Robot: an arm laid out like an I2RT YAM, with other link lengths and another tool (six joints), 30 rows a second.
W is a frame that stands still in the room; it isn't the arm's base.
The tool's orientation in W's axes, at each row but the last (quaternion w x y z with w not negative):
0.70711, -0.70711, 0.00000, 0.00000
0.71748, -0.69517, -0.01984, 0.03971
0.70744, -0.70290, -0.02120, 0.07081
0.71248, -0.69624, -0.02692, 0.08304
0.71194, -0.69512, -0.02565, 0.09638
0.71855, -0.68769, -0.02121, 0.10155
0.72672, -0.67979, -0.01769, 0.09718
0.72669, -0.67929, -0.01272, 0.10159
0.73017, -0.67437, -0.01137, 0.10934
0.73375, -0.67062, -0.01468, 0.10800
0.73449, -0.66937, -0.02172, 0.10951
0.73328, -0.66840, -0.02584, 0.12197
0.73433, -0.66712, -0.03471, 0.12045
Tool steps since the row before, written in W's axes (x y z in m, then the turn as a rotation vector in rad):
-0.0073, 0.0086, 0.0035, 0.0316, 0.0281, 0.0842
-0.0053, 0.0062, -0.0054, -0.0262, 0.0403, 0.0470
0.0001, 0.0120, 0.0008, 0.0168, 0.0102, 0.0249
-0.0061, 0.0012, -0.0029, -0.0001, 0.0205, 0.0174
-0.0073, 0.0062, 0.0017, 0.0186, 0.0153, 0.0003
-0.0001, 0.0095, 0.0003, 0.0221, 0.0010, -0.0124
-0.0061, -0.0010, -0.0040, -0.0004, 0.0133, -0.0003
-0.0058, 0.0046, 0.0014, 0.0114, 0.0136, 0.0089
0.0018, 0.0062, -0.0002, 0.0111, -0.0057, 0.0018
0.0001, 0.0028, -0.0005, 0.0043, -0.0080, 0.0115
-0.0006, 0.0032, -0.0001, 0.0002, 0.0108, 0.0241
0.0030, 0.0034, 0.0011, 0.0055, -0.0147, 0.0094
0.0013, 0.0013, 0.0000, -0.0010, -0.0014, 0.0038
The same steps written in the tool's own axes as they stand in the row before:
-0.0073, -0.0035, 0.0086, 0.0316, -0.0842, 0.0281
-0.0046, 0.0057, 0.0064, -0.0239, -0.0450, 0.0439
0.0016, -0.0008, 0.0119, 0.0162, -0.0260, 0.0082
-0.0056, 0.0034, 0.0020, 0.0018, -0.0170, 0.0208
-0.0062, -0.0009, 0.0074, 0.0208, -0.0020, 0.0119
0.0015, 0.0000, 0.0094, 0.0232, 0.0098, -0.0034
-0.0057, 0.0046, -0.0003, 0.0018, 0.0011, 0.0131
-0.0051, -0.0004, 0.0055, 0.0123, -0.0095, 0.0123
0.0029, 0.0004, 0.0058, 0.0096, -0.0038, -0.0073
0.0007, 0.0007, 0.0027, 0.0014, -0.0126, -0.0074
0.0000, 0.0004, 0.0032, -0.0005, -0.0230, 0.0130
0.0035, -0.0013, 0.0028, 0.0010, -0.0112, -0.0144
0.0015, -0.0001, 0.0010, -0.0017, -0.0037, -0.0007

